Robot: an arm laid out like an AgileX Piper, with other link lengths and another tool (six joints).
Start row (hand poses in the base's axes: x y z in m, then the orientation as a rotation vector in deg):
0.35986 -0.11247 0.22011 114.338 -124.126 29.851
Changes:
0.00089 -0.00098 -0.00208 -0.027 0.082 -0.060
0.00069 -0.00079 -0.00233 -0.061 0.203 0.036
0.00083 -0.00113 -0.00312 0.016 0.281 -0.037
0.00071 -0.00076 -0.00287 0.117 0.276 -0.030
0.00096 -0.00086 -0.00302 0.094 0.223 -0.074
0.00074 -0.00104 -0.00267 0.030 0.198 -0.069
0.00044 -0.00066 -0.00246 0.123 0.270 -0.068
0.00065 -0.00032 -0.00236 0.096 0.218 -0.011
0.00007 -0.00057 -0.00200 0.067 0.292 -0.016
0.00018 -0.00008 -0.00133 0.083 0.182 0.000
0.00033 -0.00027 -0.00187 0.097 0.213 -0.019
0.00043 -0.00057 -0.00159 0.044 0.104 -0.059
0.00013 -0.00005 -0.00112 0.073 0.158 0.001
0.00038 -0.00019 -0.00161 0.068 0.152 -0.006
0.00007 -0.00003 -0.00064 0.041 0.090 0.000
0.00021 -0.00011 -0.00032 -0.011 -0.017 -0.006
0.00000 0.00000 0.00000 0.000 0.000 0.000
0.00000 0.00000 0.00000 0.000 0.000 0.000
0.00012 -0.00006 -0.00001 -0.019 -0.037 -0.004
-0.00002 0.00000 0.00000 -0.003 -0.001 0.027
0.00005 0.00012 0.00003 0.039 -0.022 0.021
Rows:
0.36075 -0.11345 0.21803 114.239 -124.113 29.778
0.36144 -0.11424 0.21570 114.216 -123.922 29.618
0.36227 -0.11537 0.21258 114.133 -123.803 29.286
0.36298 -0.11613 0.20971 114.110 -123.749 28.862
0.36394 -0.11699 0.20669 114.032 -123.748 28.513
0.36468 -0.11803 0.20402 113.931 -123.714 28.256
0.36512 -0.11869 0.20156 113.866 -123.699 27.828
0.36577 -0.11901 0.19920 113.863 -123.645 27.493
0.36584 -0.11958 0.19720 113.825 -123.532 27.105
0.36602 -0.11966 0.19587 113.834 -123.480 26.824
0.36635 -0.11993 0.19400 113.822 -123.435 26.493
0.36678 -0.12050 0.19241 113.756 -123.455 26.327
0.36691 -0.12055 0.19129 113.765 -123.408 26.083
0.36729 -0.12074 0.18968 113.764 -123.368 25.849
0.36736 -0.12077 0.18904 113.768 -123.341 25.711
0.36757 -0.12088 0.18872 113.759 -123.349 25.739
0.36757 -0.12088 0.18872 113.759 -123.349 25.739
0.36757 -0.12088 0.18872 113.759 -123.349 25.739
0.36769 -0.12094 0.18871 113.752 -123.362 25.797
0.36767 -0.12094 0.18871 113.782 -123.336 25.805
0.36772 -0.12082 0.18874 113.831 -123.355 25.794

